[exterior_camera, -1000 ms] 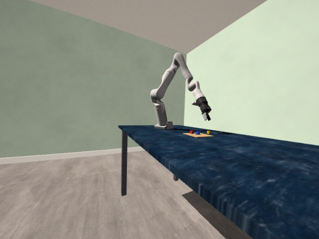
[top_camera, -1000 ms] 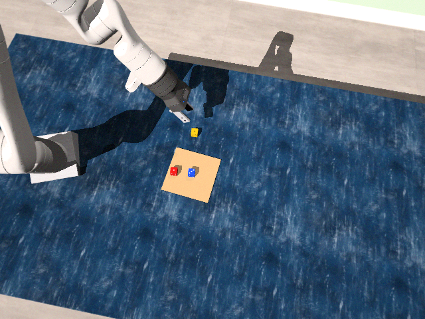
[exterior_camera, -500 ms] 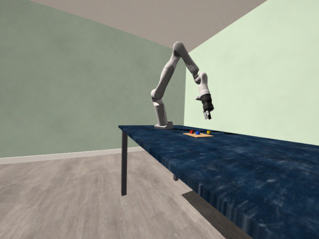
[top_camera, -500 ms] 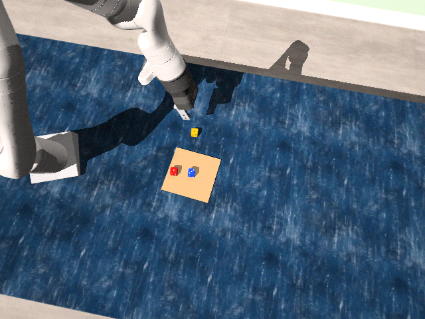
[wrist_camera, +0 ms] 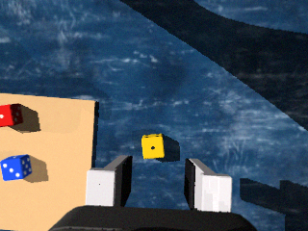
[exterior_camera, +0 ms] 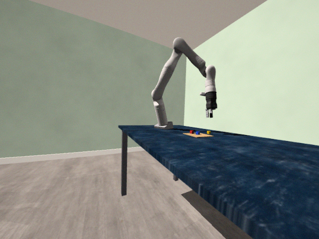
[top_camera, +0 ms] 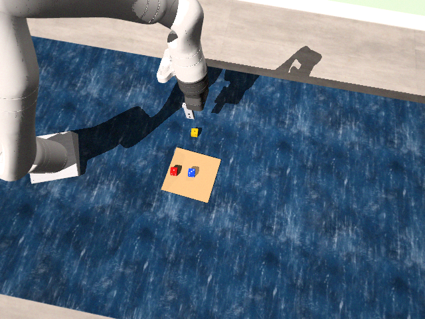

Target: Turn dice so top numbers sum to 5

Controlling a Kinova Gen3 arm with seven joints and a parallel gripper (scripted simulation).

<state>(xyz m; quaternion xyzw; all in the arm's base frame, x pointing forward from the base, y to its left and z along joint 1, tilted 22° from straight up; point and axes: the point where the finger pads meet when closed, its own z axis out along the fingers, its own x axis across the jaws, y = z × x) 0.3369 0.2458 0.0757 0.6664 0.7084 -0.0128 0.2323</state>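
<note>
My hand is 130 mm above the yellow die, 10 mm to the left of it and 10 mm short of it. Also, from my hand: red die (150 mm to the right, 120 mm below, 20 mm behind); blue die (140 mm to the right, 120 mm below, 40 mm ahead); tan mat (140 mm to the right, 140 mm below, 40 mm ahead).
</note>
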